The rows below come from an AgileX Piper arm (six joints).
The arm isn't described. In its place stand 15 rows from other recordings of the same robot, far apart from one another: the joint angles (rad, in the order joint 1, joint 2, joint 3, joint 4, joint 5, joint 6), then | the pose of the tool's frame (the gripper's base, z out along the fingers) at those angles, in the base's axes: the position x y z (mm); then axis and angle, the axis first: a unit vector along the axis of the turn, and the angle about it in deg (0 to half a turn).
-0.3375, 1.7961, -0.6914, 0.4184, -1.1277, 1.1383 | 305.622 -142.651 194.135 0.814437 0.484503 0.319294 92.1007
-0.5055, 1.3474, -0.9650, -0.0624, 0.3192, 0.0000 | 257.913 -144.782 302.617 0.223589 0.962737 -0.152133 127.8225
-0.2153, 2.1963, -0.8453, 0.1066, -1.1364, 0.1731 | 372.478 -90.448 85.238 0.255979 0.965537 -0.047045 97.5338
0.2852, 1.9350, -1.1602, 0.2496, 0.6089, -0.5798 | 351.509 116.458 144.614 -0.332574 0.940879 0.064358 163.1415
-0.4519, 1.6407, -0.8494, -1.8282, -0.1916, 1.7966 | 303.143 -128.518 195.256 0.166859 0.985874 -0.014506 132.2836
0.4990, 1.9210, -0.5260, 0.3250, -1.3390, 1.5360 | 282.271 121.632 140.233 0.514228 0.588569 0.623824 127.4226
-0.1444, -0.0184, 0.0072, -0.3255, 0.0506, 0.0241 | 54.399 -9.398 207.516 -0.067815 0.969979 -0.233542 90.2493
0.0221, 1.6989, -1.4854, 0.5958, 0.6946, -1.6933 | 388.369 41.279 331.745 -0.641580 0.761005 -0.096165 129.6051
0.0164, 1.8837, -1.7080, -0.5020, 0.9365, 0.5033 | 423.942 -28.322 310.768 0.146964 0.975160 -0.165722 143.6394
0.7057, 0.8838, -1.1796, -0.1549, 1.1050, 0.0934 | 117.019 83.229 420.693 -0.303313 0.947948 0.096931 131.8068
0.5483, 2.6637, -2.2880, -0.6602, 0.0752, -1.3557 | 514.763 309.488 137.329 -0.857684 0.270527 -0.437256 131.1094
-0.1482, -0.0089, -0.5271, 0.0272, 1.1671, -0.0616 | -13.612 4.333 276.235 0.041538 0.998187 -0.043568 121.3378
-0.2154, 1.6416, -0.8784, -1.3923, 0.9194, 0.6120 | 280.639 -134.304 217.680 -0.053497 0.864870 -0.499138 169.6427
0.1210, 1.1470, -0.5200, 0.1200, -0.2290, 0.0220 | 230.631 25.552 258.325 0.018778 0.996571 0.080581 108.4067
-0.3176, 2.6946, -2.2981, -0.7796, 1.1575, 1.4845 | 488.679 -222.313 87.281 0.659420 0.698474 -0.278028 152.7042
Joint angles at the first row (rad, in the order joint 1, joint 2, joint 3, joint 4, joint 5, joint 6):
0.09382, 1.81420, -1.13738, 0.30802, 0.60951, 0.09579
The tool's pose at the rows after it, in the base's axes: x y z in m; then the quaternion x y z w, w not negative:
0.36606 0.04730 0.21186 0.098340 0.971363 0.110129 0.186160
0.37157 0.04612 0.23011 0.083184 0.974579 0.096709 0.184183
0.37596 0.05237 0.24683 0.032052 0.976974 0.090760 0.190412
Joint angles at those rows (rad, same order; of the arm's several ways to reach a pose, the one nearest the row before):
0.09382, 1.79264, -1.22824, 0.22229, 0.69184, 0.15296
0.09383, 1.79062, -1.30528, 0.17467, 0.77844, 0.16408
0.10889, 1.79061, -1.37341, 0.16608, 0.83989, 0.08860

